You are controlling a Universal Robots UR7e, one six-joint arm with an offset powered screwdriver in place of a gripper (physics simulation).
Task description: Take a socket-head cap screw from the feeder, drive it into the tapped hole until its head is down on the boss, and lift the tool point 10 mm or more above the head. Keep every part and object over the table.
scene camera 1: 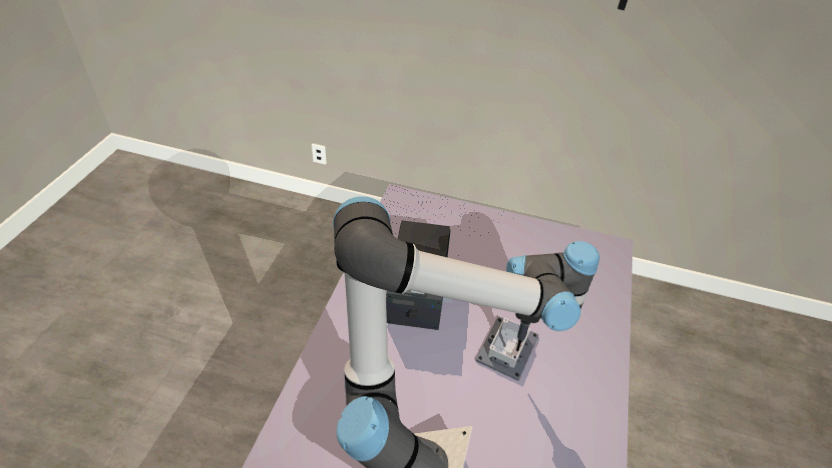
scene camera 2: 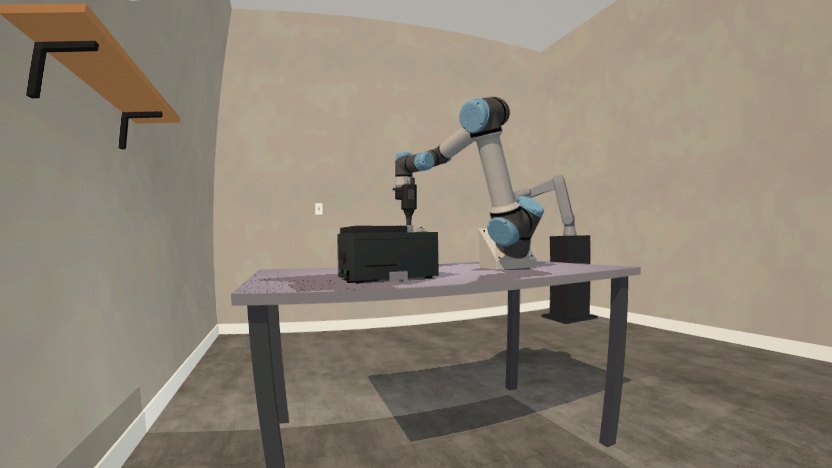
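My screwdriver (scene camera 1: 519,346) (scene camera 2: 409,222) points straight down at the light grey housing (scene camera 1: 501,356), its thin dark tip over the right side of the open box in the scene camera 1 view. The housing sits on a dark square base plate (scene camera 1: 486,358). The tapped hole, its boss and any screw at the tip are too small to make out, so the gap between tip and head cannot be judged. The dark screw feeder (scene camera 1: 414,312) (scene camera 2: 388,254) stands on the table, partly under my forearm in the scene camera 1 view; in the scene camera 2 view it hides the base plate.
The pinkish table (scene camera 1: 599,360) (scene camera 2: 605,271) carries my arm's pale mount (scene camera 1: 459,443) (scene camera 2: 489,256). Behind the table, another grey arm (scene camera 2: 563,200) stands on a black pedestal (scene camera 2: 570,279). An orange wall shelf (scene camera 2: 96,69) is at the upper left.
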